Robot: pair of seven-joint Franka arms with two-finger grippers.
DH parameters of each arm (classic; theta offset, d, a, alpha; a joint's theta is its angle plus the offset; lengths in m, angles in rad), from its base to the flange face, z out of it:
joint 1: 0 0.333 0 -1.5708
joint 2: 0 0 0 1.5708
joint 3: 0 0.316 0.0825 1.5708
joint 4: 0 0 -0.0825 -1.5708
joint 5: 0 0.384 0 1.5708
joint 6: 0 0 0.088 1.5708
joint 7: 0 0.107 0 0
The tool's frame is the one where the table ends.
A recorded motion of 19 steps. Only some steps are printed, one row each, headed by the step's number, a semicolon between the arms.
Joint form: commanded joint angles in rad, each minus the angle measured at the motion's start. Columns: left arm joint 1, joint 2, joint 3, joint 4, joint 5, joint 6, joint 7; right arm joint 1, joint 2, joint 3, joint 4, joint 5, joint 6, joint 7.
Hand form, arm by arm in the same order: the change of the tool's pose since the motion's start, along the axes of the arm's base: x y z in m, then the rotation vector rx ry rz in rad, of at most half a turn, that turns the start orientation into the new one. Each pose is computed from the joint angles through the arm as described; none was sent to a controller.
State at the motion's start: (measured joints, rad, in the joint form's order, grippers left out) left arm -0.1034 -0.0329 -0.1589 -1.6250 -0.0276 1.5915 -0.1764; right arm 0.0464 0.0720 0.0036 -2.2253 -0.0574 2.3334 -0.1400
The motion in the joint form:
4: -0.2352 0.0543 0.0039 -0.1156 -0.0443 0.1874 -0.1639; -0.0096 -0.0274 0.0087 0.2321 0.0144 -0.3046 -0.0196
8: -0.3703 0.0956 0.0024 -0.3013 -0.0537 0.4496 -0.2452; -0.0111 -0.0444 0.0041 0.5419 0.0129 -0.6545 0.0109
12: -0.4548 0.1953 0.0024 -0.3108 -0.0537 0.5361 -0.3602; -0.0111 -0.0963 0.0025 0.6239 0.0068 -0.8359 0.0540
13: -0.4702 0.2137 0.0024 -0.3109 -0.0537 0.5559 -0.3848; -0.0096 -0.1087 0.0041 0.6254 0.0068 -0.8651 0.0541
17: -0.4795 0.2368 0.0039 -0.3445 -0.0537 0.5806 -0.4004; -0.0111 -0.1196 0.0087 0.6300 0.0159 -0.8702 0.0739
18: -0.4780 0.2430 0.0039 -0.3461 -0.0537 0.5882 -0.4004; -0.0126 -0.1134 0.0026 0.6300 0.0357 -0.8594 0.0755
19: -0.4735 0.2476 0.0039 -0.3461 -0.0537 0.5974 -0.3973; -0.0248 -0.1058 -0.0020 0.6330 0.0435 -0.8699 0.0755
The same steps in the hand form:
4: -0.0251 -0.1300 -0.0685 -0.0526 0.0100 -0.0537; 0.0250 -0.0008 0.0929 0.0010 0.0456 -0.0019
8: -0.0592 -0.1986 -0.1576 -0.0774 -0.0073 -0.0874; 0.0291 -0.0059 0.2199 -0.0058 0.0668 -0.0527
12: -0.0755 -0.2459 -0.2121 -0.0724 0.0272 -0.0485; 0.0002 -0.0094 0.2724 -0.0166 0.1114 -0.1057
13: -0.0788 -0.2546 -0.2212 -0.0741 0.0294 -0.0375; -0.0067 -0.0081 0.2774 -0.0183 0.1266 -0.1041
17: -0.0853 -0.2551 -0.2480 -0.0543 0.0559 -0.0271; -0.0104 -0.0055 0.2849 -0.0091 0.1162 -0.1204
18: -0.0841 -0.2548 -0.2517 -0.0547 0.0563 -0.0249; -0.0073 -0.0071 0.2824 0.0117 0.1137 -0.1277
19: -0.0814 -0.2534 -0.2536 -0.0581 0.0527 -0.0228; -0.0060 -0.0152 0.2789 0.0192 0.1294 -0.1442

